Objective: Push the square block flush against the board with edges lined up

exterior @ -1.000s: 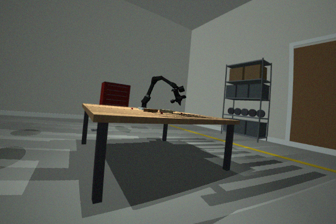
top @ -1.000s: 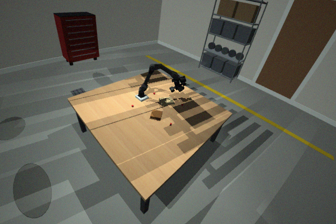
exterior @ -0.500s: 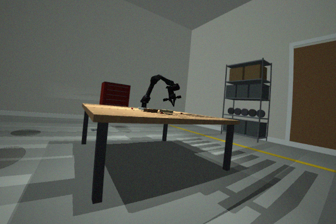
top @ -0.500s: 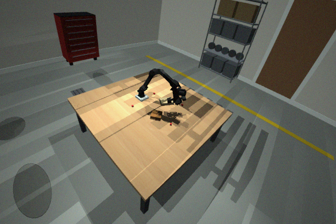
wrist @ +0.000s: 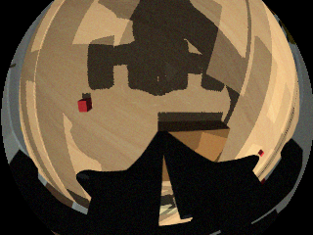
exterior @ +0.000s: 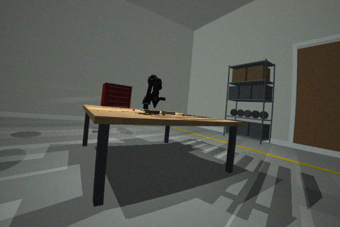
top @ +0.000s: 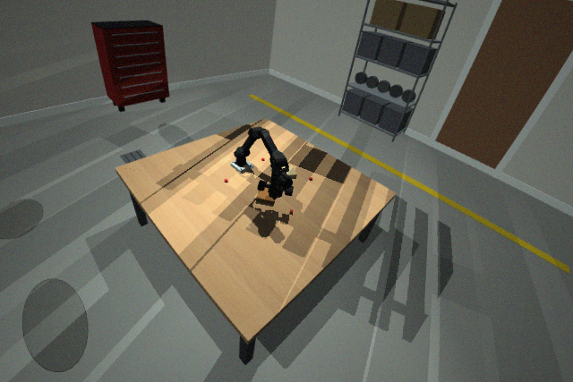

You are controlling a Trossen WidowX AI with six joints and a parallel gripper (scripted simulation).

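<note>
Right now the square block is 8 cm behind my gripper tip, 4 cm below it and 3 cm to the left of it. From my gripper tip the other things lie so: board: 28 cm to the left, 16 cm behind, 4 cm below.
</note>
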